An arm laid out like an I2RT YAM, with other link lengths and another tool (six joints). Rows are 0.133 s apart.
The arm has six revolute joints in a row. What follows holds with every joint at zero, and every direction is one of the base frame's.
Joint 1 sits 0.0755 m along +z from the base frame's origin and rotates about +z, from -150 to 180 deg.
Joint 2 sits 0.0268 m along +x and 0.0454 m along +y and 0.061 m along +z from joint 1 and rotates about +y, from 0 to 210 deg.
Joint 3 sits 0.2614 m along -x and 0.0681 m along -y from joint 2 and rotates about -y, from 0 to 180 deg.
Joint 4 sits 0.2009 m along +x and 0.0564 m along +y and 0.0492 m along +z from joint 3 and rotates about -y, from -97 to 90 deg.
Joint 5 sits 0.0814 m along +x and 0.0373 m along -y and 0.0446 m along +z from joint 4 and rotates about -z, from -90 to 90 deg.
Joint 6 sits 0.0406 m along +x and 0.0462 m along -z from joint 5 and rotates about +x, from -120 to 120 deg.
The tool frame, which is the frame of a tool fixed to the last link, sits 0.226 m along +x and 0.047 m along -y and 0.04 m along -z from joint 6; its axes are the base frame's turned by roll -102.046, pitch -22.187 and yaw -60.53 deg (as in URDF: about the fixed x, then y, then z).
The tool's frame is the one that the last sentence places.
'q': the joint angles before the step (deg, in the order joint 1, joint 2, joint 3, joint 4, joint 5, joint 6). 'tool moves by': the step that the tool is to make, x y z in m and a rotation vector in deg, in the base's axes. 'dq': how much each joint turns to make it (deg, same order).
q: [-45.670 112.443 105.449 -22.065 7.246 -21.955]
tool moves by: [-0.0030 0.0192 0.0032 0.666 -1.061 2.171]
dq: [0.000 -4.749 -5.786 1.300 -2.493 0.021]
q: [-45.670 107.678 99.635 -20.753 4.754 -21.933]
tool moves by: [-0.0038 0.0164 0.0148 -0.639 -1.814 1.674]
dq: [0.026 -4.976 -4.657 1.407 -1.854 -0.020]
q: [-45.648 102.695 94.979 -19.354 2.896 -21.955]
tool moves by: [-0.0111 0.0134 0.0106 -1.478 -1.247 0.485]
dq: [-0.029 -5.360 -6.464 3.048 -0.400 -0.353]
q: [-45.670 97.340 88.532 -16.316 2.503 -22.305]
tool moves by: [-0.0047 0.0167 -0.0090 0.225 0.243 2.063]
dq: [0.002 -3.798 -6.279 2.174 -1.857 -0.896]
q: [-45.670 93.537 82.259 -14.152 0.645 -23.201]
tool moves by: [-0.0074 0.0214 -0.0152 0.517 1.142 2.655]
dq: [-0.009 -4.352 -7.094 1.562 -2.194 -1.578]
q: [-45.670 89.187 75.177 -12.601 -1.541 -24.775]
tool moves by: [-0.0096 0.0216 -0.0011 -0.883 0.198 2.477]
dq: [-0.024 -5.632 -6.365 1.149 -1.903 -1.793]
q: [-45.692 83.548 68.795 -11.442 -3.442 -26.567]
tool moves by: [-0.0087 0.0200 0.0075 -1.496 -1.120 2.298]
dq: [-0.291 -6.053 -5.515 1.210 -2.238 -1.327]
